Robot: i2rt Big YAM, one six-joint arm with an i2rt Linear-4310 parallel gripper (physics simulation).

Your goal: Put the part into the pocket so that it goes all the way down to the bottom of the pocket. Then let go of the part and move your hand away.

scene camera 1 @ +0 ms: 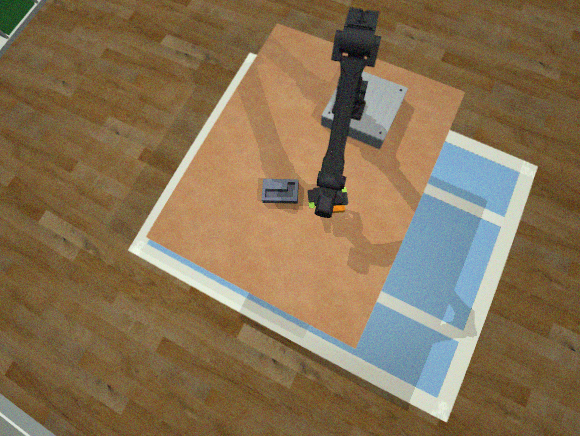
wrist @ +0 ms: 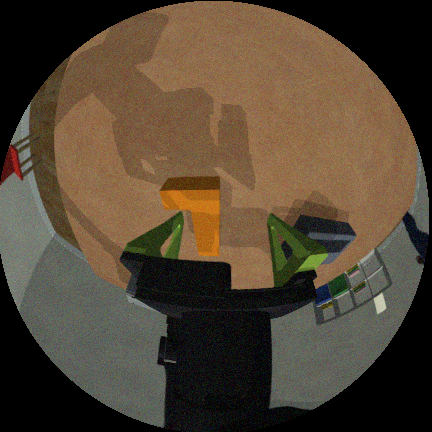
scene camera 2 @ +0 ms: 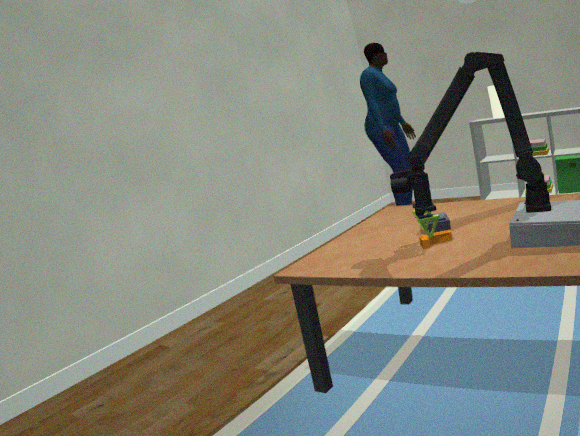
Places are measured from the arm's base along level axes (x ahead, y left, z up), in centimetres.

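Pixels of known places: gripper, fingertip midpoint: (wrist: 225,216) (scene camera 2: 427,233); arm's base, link origin: (scene camera 2: 538,207).
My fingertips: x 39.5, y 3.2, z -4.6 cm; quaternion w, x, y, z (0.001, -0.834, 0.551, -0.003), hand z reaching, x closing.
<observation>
Ahead of a thing's pixels: the offset from my fingertips to its top centre. Level surfaces: height alone.
An orange L-shaped part {dz +0.1, dx -3.5, dy +2.6 cm} (scene camera 1: 340,208) (scene camera 2: 436,239) (wrist: 206,225) lies flat on the table, partly hidden under the hand in scene camera 1. My gripper (scene camera 1: 328,197) (scene camera 2: 431,234) (wrist: 225,216) is open, pointing down, low over the part. In the wrist view the part's long leg shows between the two green fingers, nearer the left one, with its short leg reaching left. The dark grey block {dz +0.7, dx +0.4, dy -19.0 cm} (scene camera 1: 275,187) (scene camera 2: 442,223) (wrist: 327,235) with the L-shaped pocket stands beside the right finger; its pocket looks empty in scene camera 1. Fingertip height above the table is hard to tell.
The arm's grey base plate (scene camera 1: 390,100) (scene camera 2: 540,234) stands on the wooden table {dz -3.0 cm} (scene camera 1: 225,200) (scene camera 2: 480,265), behind the part and block in scene camera 1. A person (scene camera 2: 381,100) and a shelf unit (scene camera 2: 478,160) are in the background. The arm casts shadows over the table.
</observation>
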